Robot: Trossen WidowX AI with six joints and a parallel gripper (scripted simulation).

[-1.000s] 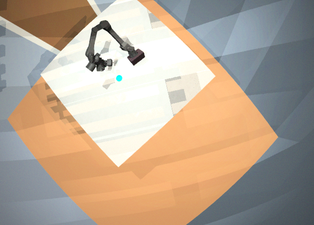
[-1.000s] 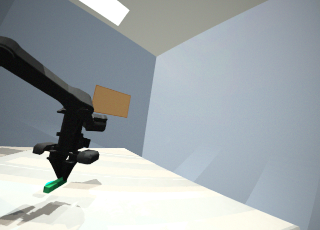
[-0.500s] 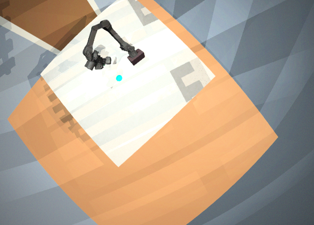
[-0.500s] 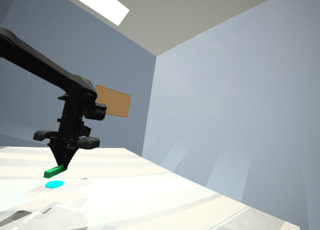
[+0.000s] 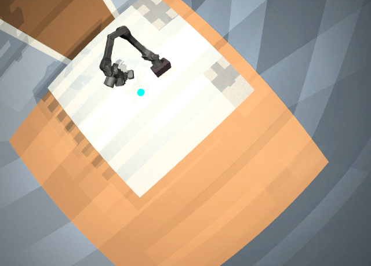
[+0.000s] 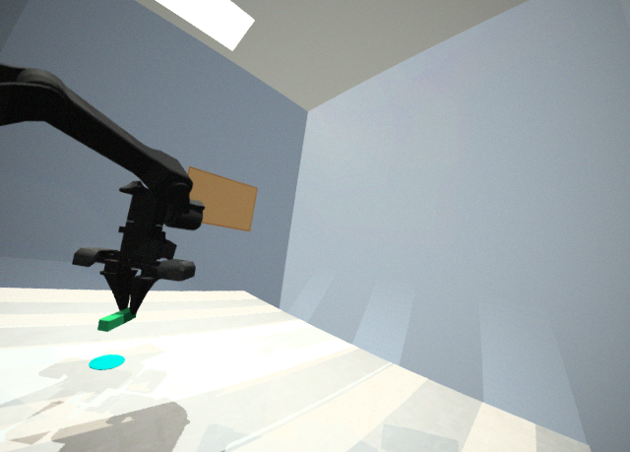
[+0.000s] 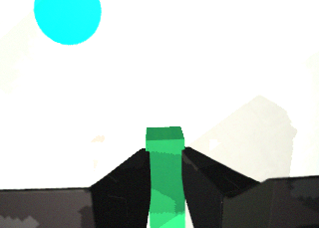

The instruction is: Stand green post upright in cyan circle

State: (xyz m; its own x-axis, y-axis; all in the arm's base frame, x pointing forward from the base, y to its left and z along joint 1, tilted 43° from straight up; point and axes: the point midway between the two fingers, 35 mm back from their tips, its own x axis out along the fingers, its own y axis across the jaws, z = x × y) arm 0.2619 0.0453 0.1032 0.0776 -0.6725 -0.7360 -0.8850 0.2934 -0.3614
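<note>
Now: gripper tip 3 cm past the cyan circle, 11 cm to the right of it and 13 cm above it. Round my gripper tip: green post (1 cm behind, 2 cm to the right).
</note>
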